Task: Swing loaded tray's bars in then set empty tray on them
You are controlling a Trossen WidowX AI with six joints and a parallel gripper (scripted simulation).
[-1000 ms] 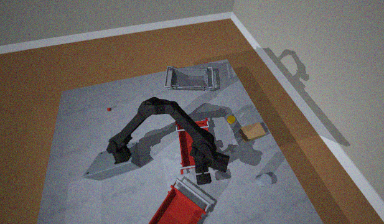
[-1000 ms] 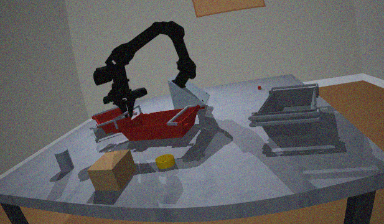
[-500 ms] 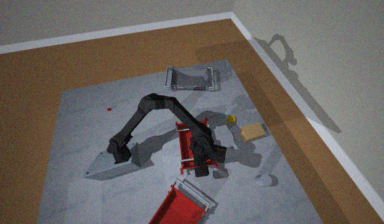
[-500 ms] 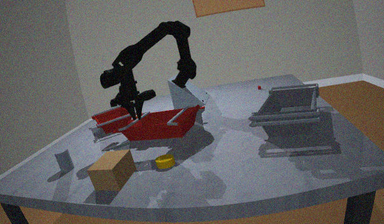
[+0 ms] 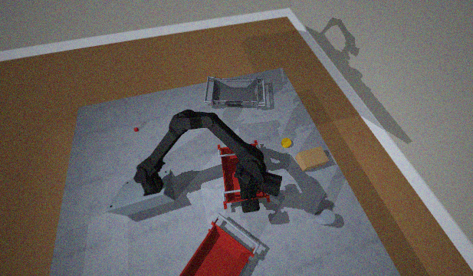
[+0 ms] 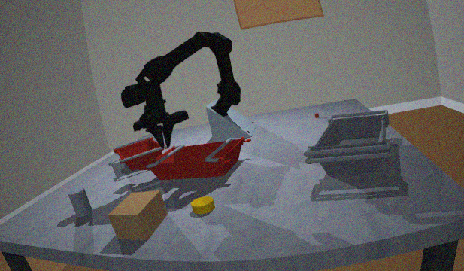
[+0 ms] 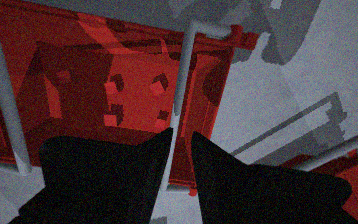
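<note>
Right now my gripper tip is 180 mm past the red tray, 250 mm to the left of it and 40 mm above it. Also, from my gripper tip: tan box: 360 mm ahead, 90 mm to the left, 60 mm below; grey cylinder: 300 mm ahead, 160 mm to the right, 50 mm below; yellow disc: 270 mm ahead, 210 mm to the left, 80 mm below.
</note>
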